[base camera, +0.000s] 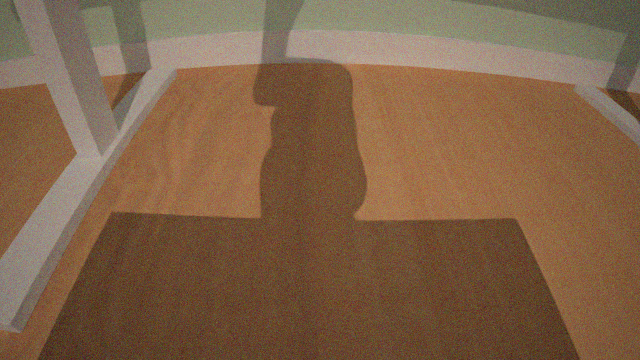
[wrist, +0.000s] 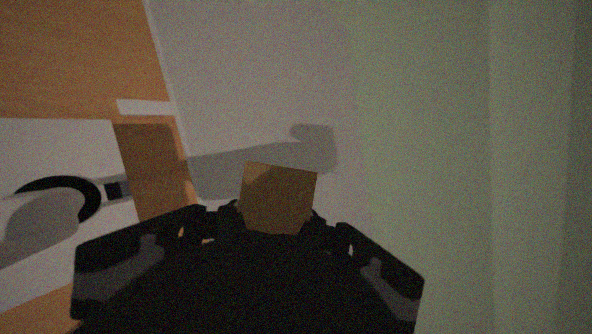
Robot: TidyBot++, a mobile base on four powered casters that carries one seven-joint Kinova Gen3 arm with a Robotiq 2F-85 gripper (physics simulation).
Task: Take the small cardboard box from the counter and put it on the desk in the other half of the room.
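Frame: origin at the arm's base, x ahead, y left, z up, level; metres.
Seen in the pictures: gripper, between the fingertips: (wrist: 273, 209).
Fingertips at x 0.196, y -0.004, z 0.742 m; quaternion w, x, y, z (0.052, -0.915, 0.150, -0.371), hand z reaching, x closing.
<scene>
Offsets run from my fingertips to a thing's top centre. "*": to the spot under its first point. Level surfaces: height alone.
My gripper (wrist: 273, 209) is shut on the small brown cardboard box @(dy +0.000, dx -0.015, dz +0.061 m) (wrist: 279, 195), at the lower middle of the wrist view. The box's upper part shows beyond the black fingertips; its lower part is hidden by the gripper. The pale desk top @(dz -0.189 m) (wrist: 250, 75) lies behind and below the box in the wrist view, with a grey shadow across it. A gap between box and desk top seems to show, but its height is hard to tell. Gripper and box do not show in the base camera view.
In the base camera view, a white desk foot (base camera: 50, 220) with its upright is at the left, and another foot @(* dy -0.788, dx +0.587, dz -1.118 m) (base camera: 610, 112) at the right edge. The green wall (base camera: 200, 20) (wrist: 450, 125) stands behind the desk. Part of the robot's body, with a black ring (wrist: 92, 195), shows at left.
</scene>
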